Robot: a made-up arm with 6 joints. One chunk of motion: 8 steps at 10 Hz.
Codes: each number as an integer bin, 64 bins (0 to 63) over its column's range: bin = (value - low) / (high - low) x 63, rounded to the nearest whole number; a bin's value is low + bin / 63 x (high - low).
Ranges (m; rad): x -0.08..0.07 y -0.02..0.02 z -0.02..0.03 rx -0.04..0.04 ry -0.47..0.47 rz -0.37..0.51
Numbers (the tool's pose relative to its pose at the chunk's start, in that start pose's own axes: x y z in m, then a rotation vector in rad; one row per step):
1: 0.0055 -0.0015 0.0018 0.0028 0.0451 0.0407
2: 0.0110 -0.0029 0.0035 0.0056 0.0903 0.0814
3: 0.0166 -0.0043 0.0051 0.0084 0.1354 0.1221
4: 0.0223 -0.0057 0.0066 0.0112 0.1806 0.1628
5: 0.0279 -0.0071 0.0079 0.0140 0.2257 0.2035
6: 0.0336 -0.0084 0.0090 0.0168 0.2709 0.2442
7: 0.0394 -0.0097 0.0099 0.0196 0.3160 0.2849
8: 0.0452 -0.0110 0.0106 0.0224 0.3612 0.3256
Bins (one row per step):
1: 36 29 27 34 35 29
2: 38 27 30 36 38 32
3: 41 25 32 38 41 35
4: 43 23 34 40 44 38
5: 45 20 35 43 47 41
6: 48 18 37 45 50 44
7: 50 16 38 47 53 47
8: 53 14 39 49 56 50

